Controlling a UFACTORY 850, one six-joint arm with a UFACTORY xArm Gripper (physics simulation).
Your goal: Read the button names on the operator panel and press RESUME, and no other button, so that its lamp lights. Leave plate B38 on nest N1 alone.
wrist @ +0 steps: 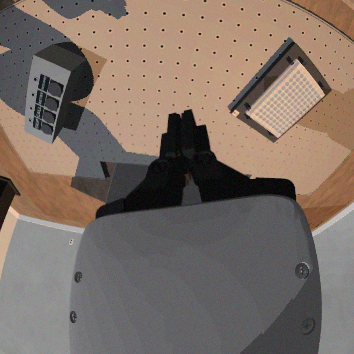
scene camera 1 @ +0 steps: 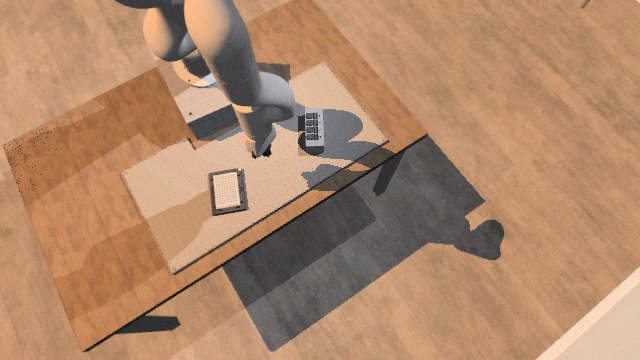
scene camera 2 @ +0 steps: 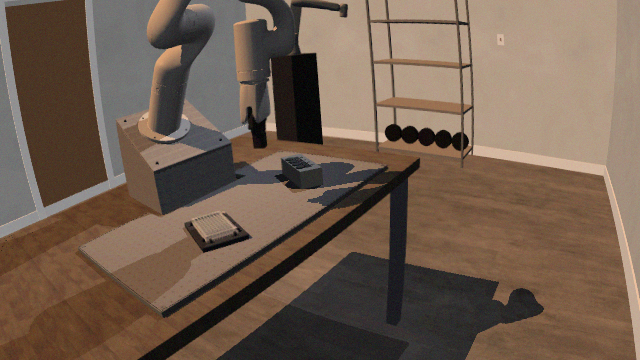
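Observation:
The operator panel [scene camera 1: 314,130] [scene camera 2: 301,171] [wrist: 48,98] is a grey box with a row of several dark buttons on its sloped face. Labels stand beside the buttons in the wrist view, too small to read surely, and no lamp looks lit. Plate B38 [scene camera 1: 227,190] [scene camera 2: 215,226] [wrist: 287,100], a pale well plate, lies flat in the dark nest N1 [scene camera 1: 243,192] [scene camera 2: 204,246] [wrist: 260,76]. My gripper [scene camera 1: 261,154] [scene camera 2: 259,146] [wrist: 185,126] is shut and empty. It hangs above the pegboard, between the panel and the plate, apart from both.
The pegboard [scene camera 1: 165,220] [scene camera 2: 125,265] [wrist: 195,55] lies on the wooden table [scene camera 1: 55,240]. The arm's box-shaped base [scene camera 2: 195,175] stands at the board's rear edge. Behind the table are a black pedestal [scene camera 2: 297,100] and a shelf rack [scene camera 2: 424,105]. The arm's shadow falls across the panel.

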